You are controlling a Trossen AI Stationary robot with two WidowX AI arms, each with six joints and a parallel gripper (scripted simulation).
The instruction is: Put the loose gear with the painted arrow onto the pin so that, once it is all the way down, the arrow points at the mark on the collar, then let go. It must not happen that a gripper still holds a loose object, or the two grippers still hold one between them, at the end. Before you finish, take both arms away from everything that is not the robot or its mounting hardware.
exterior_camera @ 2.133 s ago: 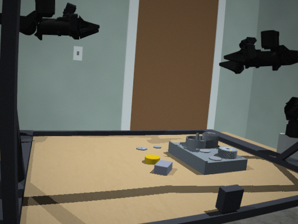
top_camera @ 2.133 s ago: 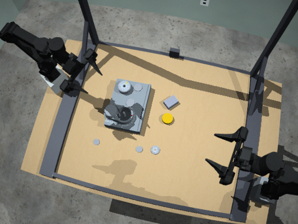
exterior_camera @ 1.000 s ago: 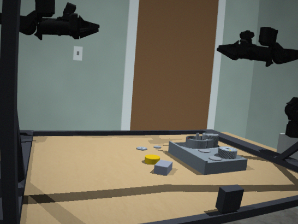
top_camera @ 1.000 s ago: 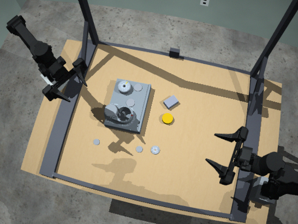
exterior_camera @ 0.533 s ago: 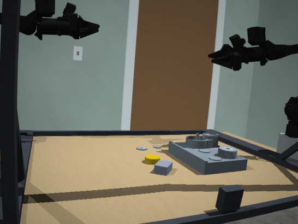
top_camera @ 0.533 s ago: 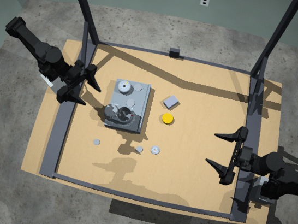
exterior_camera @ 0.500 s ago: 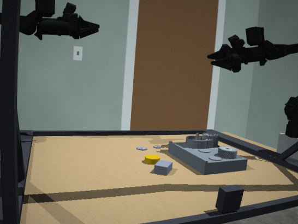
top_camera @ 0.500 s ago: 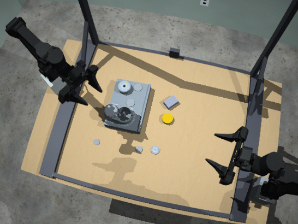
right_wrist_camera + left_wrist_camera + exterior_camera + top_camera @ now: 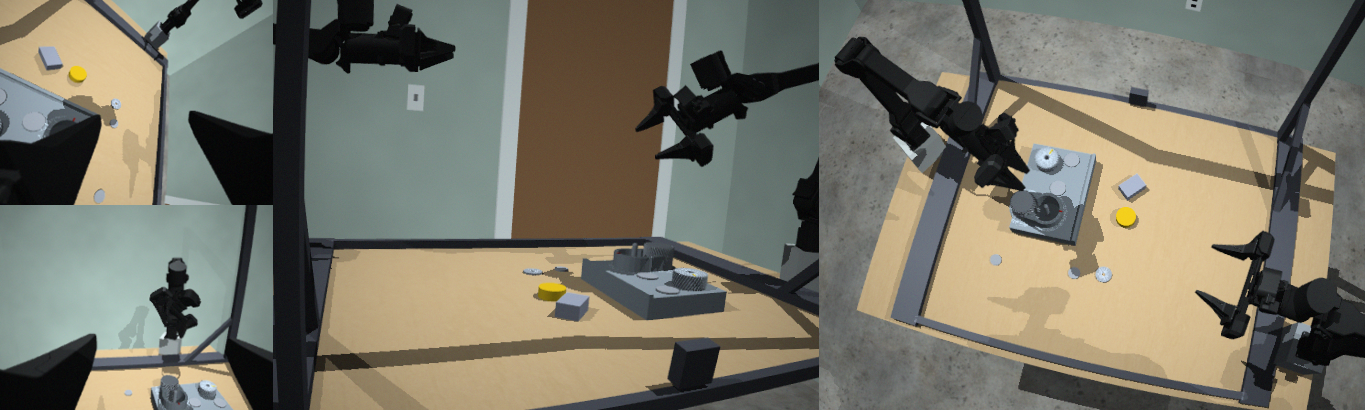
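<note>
The gear is 140 mm behind my right hand, 40 mm to the right of it and 250 mm below it. Round my right hand: grey block 200 mm behind, 190 mm to the left, 290 mm below; then yellow disc 120 mm behind, 210 mm to the left, 300 mm below; then small grey disc 140 mm ahead, 20 mm to the right, 310 mm below.
</note>
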